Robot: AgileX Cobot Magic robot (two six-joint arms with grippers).
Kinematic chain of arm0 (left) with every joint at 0, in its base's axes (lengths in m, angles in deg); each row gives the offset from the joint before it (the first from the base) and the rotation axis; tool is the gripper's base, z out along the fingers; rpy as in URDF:
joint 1: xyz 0 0 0.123 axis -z
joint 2: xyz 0 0 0 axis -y
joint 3: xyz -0.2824 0 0.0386 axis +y
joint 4: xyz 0.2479 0 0.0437 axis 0.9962 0 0.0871
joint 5: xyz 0 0 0 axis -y
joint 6: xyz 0.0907 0 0.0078 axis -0.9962 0 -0.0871
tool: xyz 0 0 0 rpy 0 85 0
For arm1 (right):
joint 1: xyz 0 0 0.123 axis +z
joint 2: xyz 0 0 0 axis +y
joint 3: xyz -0.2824 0 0.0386 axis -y
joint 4: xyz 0.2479 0 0.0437 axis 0.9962 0 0.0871
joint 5: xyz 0 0 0 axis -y
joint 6: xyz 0.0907 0 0.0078 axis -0.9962 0 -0.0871
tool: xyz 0 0 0 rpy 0 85 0
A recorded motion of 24 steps. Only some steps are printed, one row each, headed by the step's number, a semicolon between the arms.
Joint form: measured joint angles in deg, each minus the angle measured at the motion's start. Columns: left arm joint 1, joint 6, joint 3, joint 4, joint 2, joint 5; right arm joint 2, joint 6, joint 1, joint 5, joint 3, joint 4.
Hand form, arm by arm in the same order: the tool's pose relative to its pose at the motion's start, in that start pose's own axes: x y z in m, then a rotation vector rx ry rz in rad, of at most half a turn. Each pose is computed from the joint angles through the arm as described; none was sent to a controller.
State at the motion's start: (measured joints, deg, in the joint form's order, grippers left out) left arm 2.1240 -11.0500 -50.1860 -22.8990 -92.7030 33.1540; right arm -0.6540 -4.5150 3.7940 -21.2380 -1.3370 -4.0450
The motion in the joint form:
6: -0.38 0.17 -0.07 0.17 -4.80 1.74; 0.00 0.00 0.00 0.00 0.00 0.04
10: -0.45 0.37 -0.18 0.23 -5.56 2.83; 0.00 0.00 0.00 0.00 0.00 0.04
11: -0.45 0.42 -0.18 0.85 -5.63 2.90; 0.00 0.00 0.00 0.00 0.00 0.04
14: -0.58 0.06 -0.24 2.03 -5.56 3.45; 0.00 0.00 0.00 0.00 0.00 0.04
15: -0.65 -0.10 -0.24 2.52 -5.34 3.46; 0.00 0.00 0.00 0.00 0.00 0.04
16: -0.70 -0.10 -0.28 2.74 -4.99 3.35; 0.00 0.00 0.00 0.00 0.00 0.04
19: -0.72 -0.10 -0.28 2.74 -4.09 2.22; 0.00 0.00 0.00 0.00 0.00 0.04
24: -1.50 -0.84 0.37 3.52 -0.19 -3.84; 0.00 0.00 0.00 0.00 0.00 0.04
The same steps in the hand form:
6: 0.0253 0.0040 0.0138 -0.0222 0.0489 0.0165; 0.0000 0.0000 0.0000 -0.0003 0.0000 0.0007
10: 0.0276 0.0048 0.0161 -0.0279 0.0409 0.0164; 0.0000 0.0000 0.0000 -0.0003 0.0000 0.0007
11: 0.0278 0.0043 0.0163 -0.0218 0.0398 0.0245; 0.0000 0.0000 0.0000 -0.0003 0.0000 0.0007
14: 0.0260 0.0040 0.0164 -0.0130 0.0260 0.0465; 0.0000 0.0000 0.0000 -0.0003 0.0000 0.0007
15: 0.0245 0.0039 0.0159 -0.0087 0.0212 0.0552; 0.0000 0.0000 0.0000 -0.0003 0.0000 0.0007
16: 0.0222 0.0038 0.0152 -0.0061 0.0161 0.0567; 0.0000 0.0000 0.0000 -0.0003 0.0000 0.0007
19: 0.0185 0.0034 0.0128 -0.0013 0.0202 0.0535; 0.0000 0.0000 0.0000 -0.0003 0.0000 0.0007
24: 0.0074 0.0057 0.0010 0.0176 0.0665 0.0653; 0.0000 0.0000 0.0000 -0.0003 0.0000 0.0007

